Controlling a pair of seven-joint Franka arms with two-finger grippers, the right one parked.
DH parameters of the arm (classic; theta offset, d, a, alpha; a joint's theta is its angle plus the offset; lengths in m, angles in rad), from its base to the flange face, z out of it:
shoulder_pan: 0 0.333 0 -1.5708
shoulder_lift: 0 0 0 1.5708
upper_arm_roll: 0 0.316 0.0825 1.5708
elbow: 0 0 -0.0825 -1.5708
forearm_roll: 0 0.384 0 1.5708
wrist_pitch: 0 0 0.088 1.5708
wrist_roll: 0 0.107 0 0
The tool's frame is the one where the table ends.
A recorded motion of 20 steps. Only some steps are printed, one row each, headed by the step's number.
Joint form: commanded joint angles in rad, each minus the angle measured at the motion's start. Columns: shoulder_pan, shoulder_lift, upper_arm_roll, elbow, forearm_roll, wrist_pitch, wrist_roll.
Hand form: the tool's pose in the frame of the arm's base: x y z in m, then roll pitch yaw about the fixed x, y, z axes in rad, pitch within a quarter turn. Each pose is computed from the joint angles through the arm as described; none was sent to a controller.
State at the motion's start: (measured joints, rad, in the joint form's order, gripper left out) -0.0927 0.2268 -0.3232 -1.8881 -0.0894 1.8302 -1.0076
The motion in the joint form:
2: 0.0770 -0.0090 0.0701 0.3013 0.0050 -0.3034 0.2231
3: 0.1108 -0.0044 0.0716 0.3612 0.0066 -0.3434 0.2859
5: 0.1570 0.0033 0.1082 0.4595 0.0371 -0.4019 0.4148
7: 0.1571 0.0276 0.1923 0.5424 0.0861 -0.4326 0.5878
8: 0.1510 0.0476 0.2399 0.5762 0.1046 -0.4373 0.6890
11: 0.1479 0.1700 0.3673 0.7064 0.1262 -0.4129 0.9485
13: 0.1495 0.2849 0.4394 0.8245 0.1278 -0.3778 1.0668
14: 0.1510 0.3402 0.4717 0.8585 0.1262 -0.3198 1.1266
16: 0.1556 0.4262 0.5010 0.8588 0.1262 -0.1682 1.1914
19: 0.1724 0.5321 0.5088 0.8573 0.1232 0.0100 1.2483
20: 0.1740 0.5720 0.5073 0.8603 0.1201 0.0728 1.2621
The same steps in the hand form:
2: 0.5751 -0.1556 0.4926 -3.0450 0.2890 0.5359
3: 0.5835 -0.1346 0.5146 -3.0746 0.2827 0.5003
5: 0.5966 -0.0829 0.5493 -3.0995 0.2432 0.4457
7: 0.6091 -0.0307 0.5679 -3.0925 0.1977 0.3588
8: 0.6159 -0.0063 0.5699 -3.0877 0.1850 0.3008
11: 0.6494 0.0631 0.5527 -3.0776 0.1571 0.1641
13: 0.6772 0.1010 0.5339 -3.0529 0.1249 0.1102
14: 0.6929 0.1181 0.5170 -3.0352 0.0940 0.0738
16: 0.7201 0.1381 0.4696 -3.0021 0.0391 0.0207
19: 0.7466 0.1563 0.4066 -2.9720 -0.0176 -0.0389
20: 0.7558 0.1569 0.3835 -2.9643 -0.0395 -0.0619

